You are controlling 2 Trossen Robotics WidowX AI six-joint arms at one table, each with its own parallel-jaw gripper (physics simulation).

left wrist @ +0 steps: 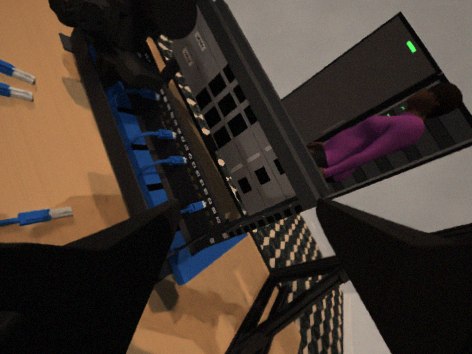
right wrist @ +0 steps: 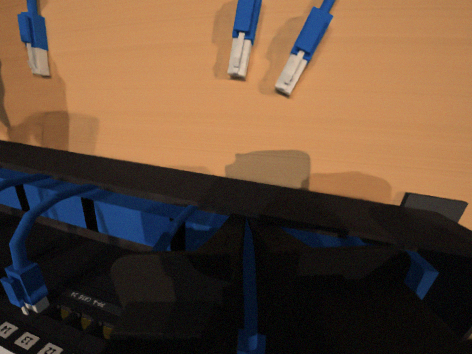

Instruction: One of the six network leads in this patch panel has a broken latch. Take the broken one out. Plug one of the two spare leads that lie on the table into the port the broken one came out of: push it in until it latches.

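Frame: origin at the left arm's base, x ahead, y left, z up, level; millimetres.
Seen in the pictures: left gripper, fingertip midpoint: (left wrist: 248, 206).
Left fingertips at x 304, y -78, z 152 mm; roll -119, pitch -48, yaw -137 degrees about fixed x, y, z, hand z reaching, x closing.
Offsets run from my left fingertips to a thing's top centre. "*": to the spot under its first point.
The patch panel's dark front bar @(* dx +163, dy -88, dz -215 mm) (left wrist: 115, 145) (right wrist: 150, 177) runs beside several blue leads, including a lead @(dx +154, dy -166, dz -166 mm) (left wrist: 167, 134) in the left wrist view and a lead @(* dx +163, dy -152, dz -172 mm) (right wrist: 29, 282) at lower left in the right wrist view. My right gripper (right wrist: 244, 212) is shut on the thin blue cable of a lead whose blue plug body @(* dx +298, dy -158, dz -173 mm) (right wrist: 251, 342) shows low in that view; its tip and latch are hidden. My left gripper (left wrist: 248, 206) is open, away from the leads. Three loose leads lie on the table: a pair (left wrist: 19, 75) (right wrist: 241, 42) (right wrist: 304, 47), and one @(* dx +93, dy +16, dz -248 mm) (left wrist: 45, 216) (right wrist: 35, 42) apart.
The right arm (left wrist: 135, 20) covers the panel's upper end in the left wrist view. A grey unit with black openings @(dx +163, dy -291, dz -19 mm) (left wrist: 250, 145) stands behind the port row. A blue piece @(* dx -71, dy -137, dz -220 mm) (left wrist: 202, 257) lies at the panel's near end. Beyond are a person in purple (left wrist: 375, 140) and a dark cabinet (left wrist: 360, 75).
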